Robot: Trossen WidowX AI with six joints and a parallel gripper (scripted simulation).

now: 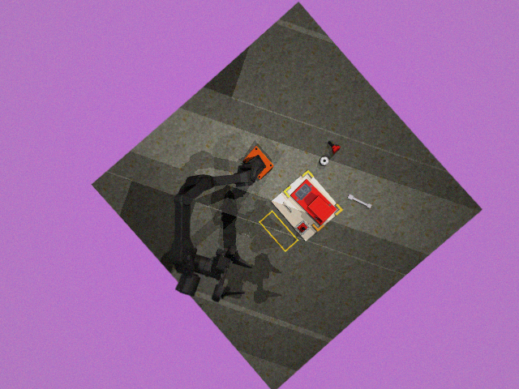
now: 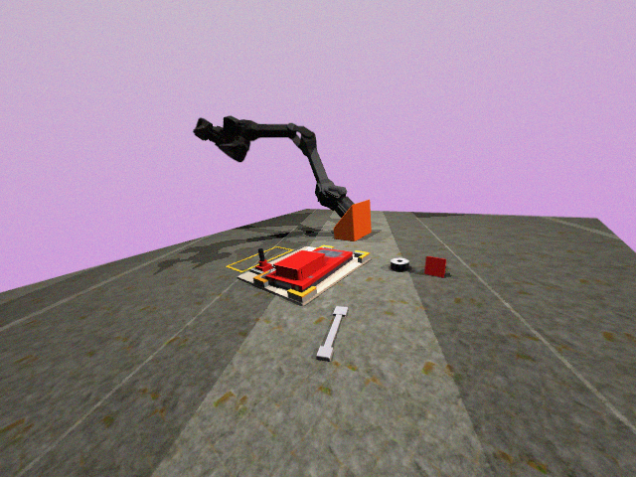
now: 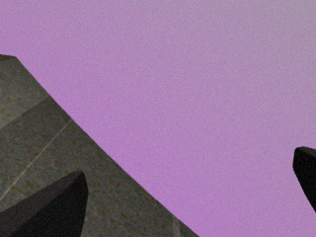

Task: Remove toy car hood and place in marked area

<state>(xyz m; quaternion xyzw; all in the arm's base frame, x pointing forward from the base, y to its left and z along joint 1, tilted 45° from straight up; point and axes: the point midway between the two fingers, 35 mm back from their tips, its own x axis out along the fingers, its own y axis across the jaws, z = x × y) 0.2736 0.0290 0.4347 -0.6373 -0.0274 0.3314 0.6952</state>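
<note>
The red hood is 20 mm behind my gripper tip, 390 mm to the left of it and 320 mm below it. From my gripper tip the other things lie so: grey wrench-like bar: 60 mm ahead, 570 mm to the left, 360 mm below; then black wheel: 190 mm behind, 530 mm to the left, 360 mm below.
</note>
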